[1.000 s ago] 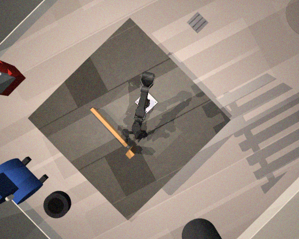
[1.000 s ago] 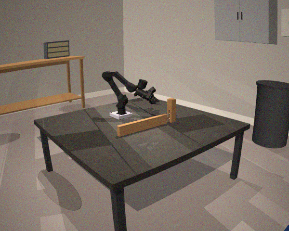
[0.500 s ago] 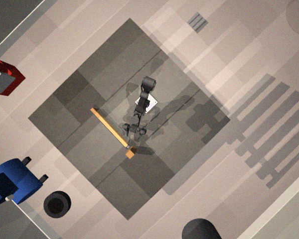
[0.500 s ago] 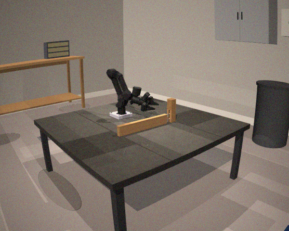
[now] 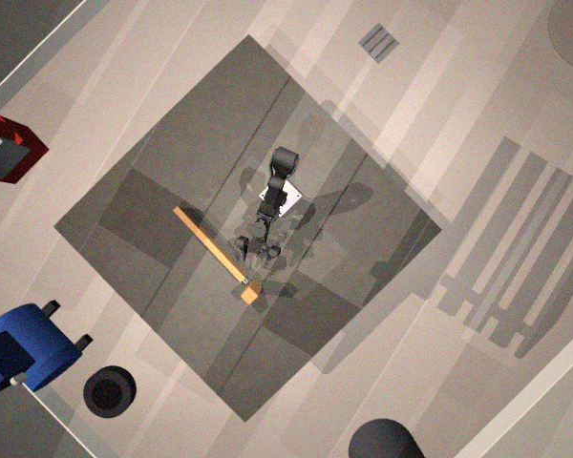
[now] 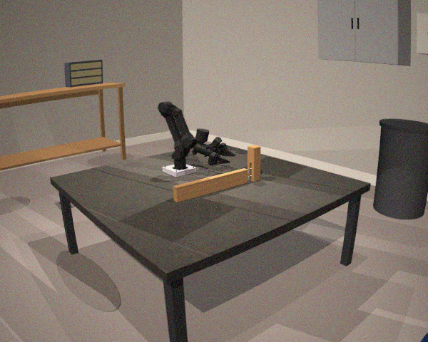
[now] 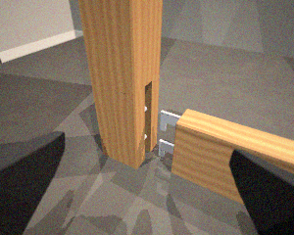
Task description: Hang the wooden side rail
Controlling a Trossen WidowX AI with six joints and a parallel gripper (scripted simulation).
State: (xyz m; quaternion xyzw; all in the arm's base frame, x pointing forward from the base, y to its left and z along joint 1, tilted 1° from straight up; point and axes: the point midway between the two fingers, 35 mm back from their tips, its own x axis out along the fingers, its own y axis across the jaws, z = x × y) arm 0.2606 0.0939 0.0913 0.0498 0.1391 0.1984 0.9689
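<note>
The headboard post is 10 cm ahead of my gripper tip, 6 cm to the left of it and 3 cm below it.
</note>
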